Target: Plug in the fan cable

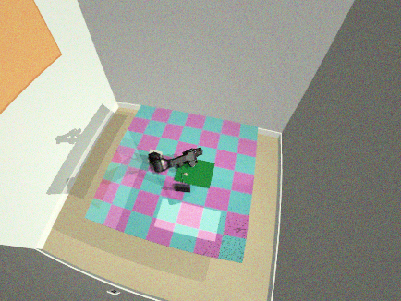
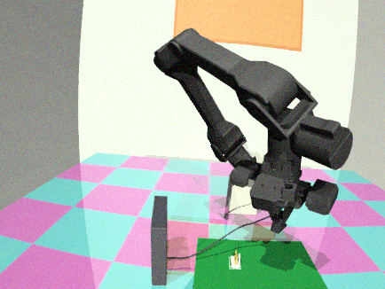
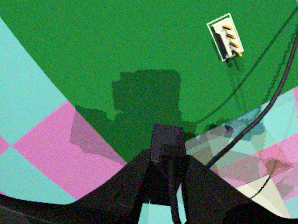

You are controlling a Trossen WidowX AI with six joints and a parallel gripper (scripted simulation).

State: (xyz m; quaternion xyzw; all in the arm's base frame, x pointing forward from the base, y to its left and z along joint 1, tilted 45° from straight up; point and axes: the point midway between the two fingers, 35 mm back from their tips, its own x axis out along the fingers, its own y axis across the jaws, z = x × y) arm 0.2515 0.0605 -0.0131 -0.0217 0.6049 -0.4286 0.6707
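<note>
Right now my gripper tip is 10 mm to the right of the black plug and 10 mm past it. Also, from my gripper tip: black fan (200 mm to the right, 50 mm ahead, 30 mm below); then green board (110 mm below, 90 mm ahead, 20 mm to the right); then white four-pin fan header (90 mm below, 70 mm to the right, 20 mm ahead).
</note>
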